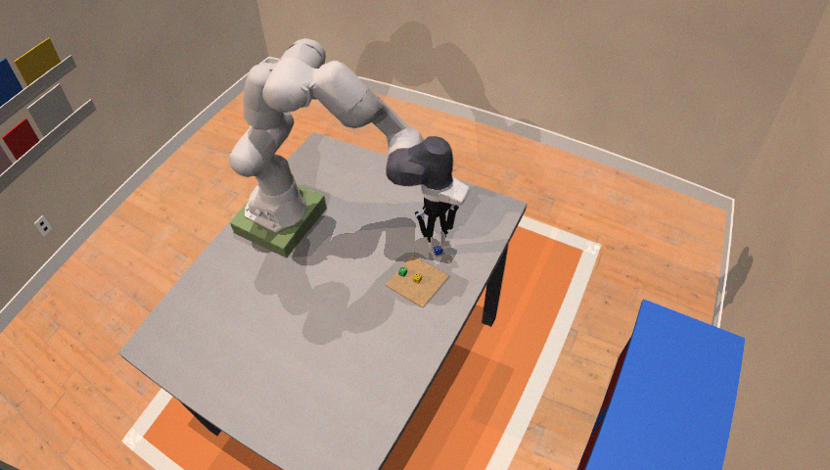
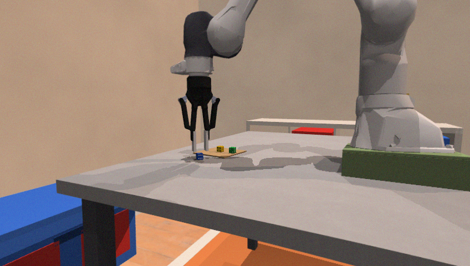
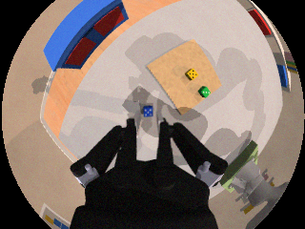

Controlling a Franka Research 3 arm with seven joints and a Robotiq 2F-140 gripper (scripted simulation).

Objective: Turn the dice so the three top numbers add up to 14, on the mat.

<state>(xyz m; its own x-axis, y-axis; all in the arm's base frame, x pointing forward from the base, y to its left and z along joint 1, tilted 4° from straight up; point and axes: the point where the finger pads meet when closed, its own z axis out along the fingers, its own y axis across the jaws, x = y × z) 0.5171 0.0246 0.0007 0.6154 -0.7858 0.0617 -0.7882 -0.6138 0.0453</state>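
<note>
The blue die is 5 cm below my hand. From my hand the other things lie so: tan mat 2 cm behind, 13 cm to the right, 6 cm below; yellow die 2 cm behind, 13 cm to the right, 5 cm below; green die 7 cm behind, 12 cm to the right, 5 cm below.
</note>
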